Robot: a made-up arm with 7 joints. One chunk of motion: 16 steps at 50 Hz.
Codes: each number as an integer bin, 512 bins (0 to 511) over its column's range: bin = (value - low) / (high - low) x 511, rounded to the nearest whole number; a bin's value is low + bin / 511 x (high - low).
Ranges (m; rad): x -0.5..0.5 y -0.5..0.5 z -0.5..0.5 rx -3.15..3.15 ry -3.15..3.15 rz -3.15..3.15
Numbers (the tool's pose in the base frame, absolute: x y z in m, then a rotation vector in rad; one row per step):
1: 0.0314 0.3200 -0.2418 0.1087 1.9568 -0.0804
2: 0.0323 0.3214 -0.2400 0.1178 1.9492 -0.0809
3: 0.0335 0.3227 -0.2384 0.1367 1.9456 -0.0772
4: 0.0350 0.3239 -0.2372 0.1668 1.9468 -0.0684
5: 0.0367 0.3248 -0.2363 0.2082 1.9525 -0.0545
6: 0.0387 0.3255 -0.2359 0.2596 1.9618 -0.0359
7: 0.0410 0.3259 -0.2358 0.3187 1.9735 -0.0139
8: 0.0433 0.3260 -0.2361 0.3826 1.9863 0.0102
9: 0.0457 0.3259 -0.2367 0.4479 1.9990 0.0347
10: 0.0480 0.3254 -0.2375 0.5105 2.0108 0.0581
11: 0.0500 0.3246 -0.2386 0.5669 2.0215 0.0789
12: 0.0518 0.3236 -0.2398 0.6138 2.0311 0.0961
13: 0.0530 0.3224 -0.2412 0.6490 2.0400 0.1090
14: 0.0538 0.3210 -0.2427 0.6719 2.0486 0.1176
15: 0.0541 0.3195 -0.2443 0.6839 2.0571 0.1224
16: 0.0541 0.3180 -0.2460 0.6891 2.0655 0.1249
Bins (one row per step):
1: 272 419 132 264 414 249
2: 272 420 133 265 414 249
3: 273 420 134 267 413 249
4: 273 421 134 269 413 250
5: 274 421 135 272 414 251
6: 275 422 135 277 415 253
7: 276 422 135 281 416 254
8: 278 422 135 287 417 256
9: 279 422 135 292 418 258
10: 280 422 134 297 419 260
11: 281 421 134 301 419 262
12: 282 421 133 305 420 263
13: 283 420 132 308 421 264
14: 283 420 131 310 422 265
15: 283 419 131 311 422 265
16: 283 418 130 311 423 266

